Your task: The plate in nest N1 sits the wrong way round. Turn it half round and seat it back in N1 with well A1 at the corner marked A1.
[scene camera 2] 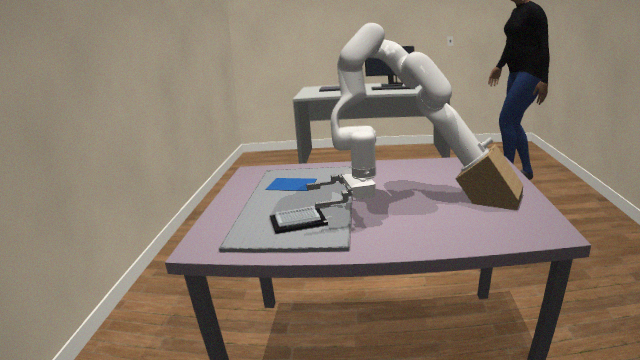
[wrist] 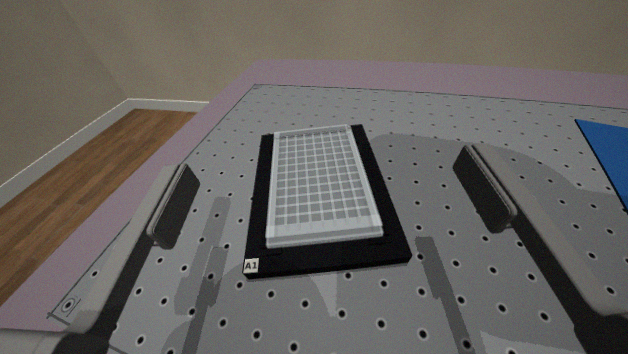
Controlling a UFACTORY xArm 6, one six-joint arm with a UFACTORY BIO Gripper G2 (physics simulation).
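The clear, gridded plate (scene camera 2: pixel 298 216) (wrist: pixel 320 180) lies on the black nest N1 (scene camera 2: pixel 300 228) (wrist: pixel 330 258). The nest's white A1 label (wrist: pixel 251 265) is at its near left corner in the wrist view. Which plate corner holds well A1 cannot be made out. My gripper (scene camera 2: pixel 315 196) (wrist: pixel 330 197) is open and empty. Its fingers are above the board, higher than the plate and toward the arm side of it. In the wrist view the plate shows between the two wide-apart fingers, touching neither.
Nest and a flat blue rectangle (scene camera 2: pixel 291 184) (wrist: pixel 605 155) are on the grey perforated board (scene camera 2: pixel 250 240) (wrist: pixel 425 112). The board lies on the mauve table (scene camera 2: pixel 450 235) (wrist: pixel 400 72). The arm stands on a brown block (scene camera 2: pixel 492 182). A person (scene camera 2: pixel 525 45) stands behind the table, right of a desk (scene camera 2: pixel 302 107).
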